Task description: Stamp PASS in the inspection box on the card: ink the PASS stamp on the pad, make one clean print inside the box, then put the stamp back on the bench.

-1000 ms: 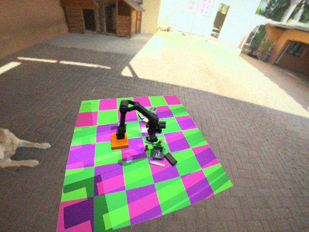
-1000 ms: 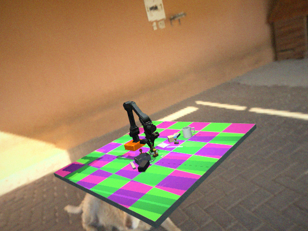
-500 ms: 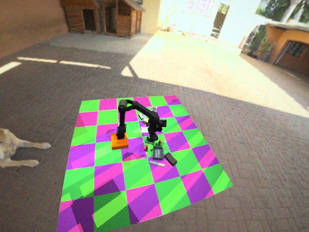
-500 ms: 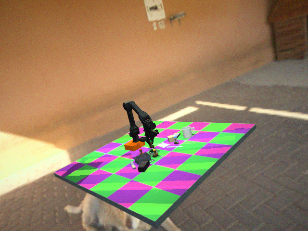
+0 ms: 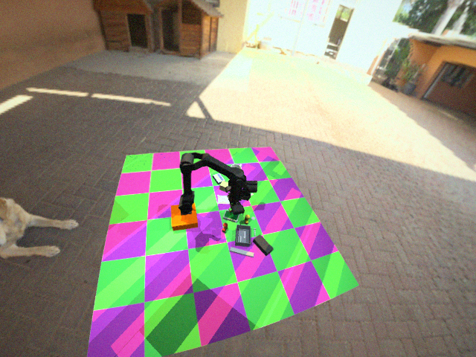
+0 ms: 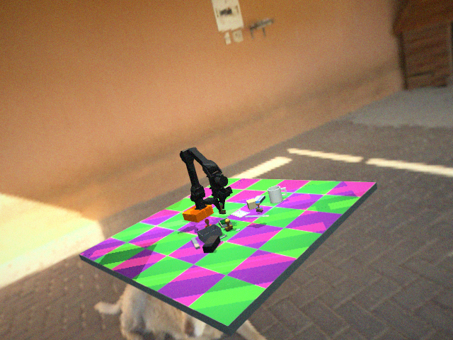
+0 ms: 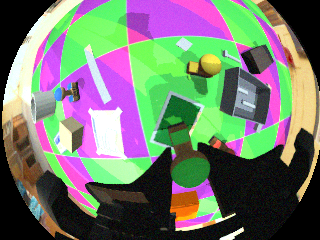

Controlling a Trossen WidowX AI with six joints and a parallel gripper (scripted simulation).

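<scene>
My gripper tip is now 1 cm past the white card, 14 cm to the right of it and 9 cm above it. From my gripper tip the other things lie so: green-knobbed stamp (right at my gripper tip); yellow-knobbed stamp (8 cm ahead, 5 cm to the right, 7 cm below); green ink pad (8 cm below).
</scene>
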